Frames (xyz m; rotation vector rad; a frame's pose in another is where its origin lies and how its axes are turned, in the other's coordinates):
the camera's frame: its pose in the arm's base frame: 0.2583 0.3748 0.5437 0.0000 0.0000 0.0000
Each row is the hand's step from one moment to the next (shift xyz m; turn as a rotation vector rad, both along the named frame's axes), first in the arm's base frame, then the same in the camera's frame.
Working: the arm's base frame: its pose in the camera's frame: -0.2583 -0.3748 -0.5437 0.0000 0.0000 0.0000

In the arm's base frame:
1: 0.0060 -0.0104 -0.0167 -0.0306 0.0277 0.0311
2: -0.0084 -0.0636 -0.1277 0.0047 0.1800 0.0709
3: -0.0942 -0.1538 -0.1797 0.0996 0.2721 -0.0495
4: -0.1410 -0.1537 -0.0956 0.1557 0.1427 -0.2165
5: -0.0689 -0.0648 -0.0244 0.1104 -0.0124 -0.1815
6: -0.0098 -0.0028 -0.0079 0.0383 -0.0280 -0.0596
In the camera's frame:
1: 0.0060 -0.0104 -0.0167 -0.0306 0.0277 0.0311
2: -0.0084 -0.0636 -0.1277 0.0047 0.1800 0.0709
3: -0.0942 -0.1538 -0.1797 0.0996 0.2721 -0.0495
4: -0.1410 -0.1537 -0.0956 0.1557 0.1427 -0.2165
5: -0.0689 -0.0648 -0.0244 0.1104 -0.0124 -0.1815
6: -0.0098 -0.0028 -0.0079 0.0383 -0.0280 -0.0596

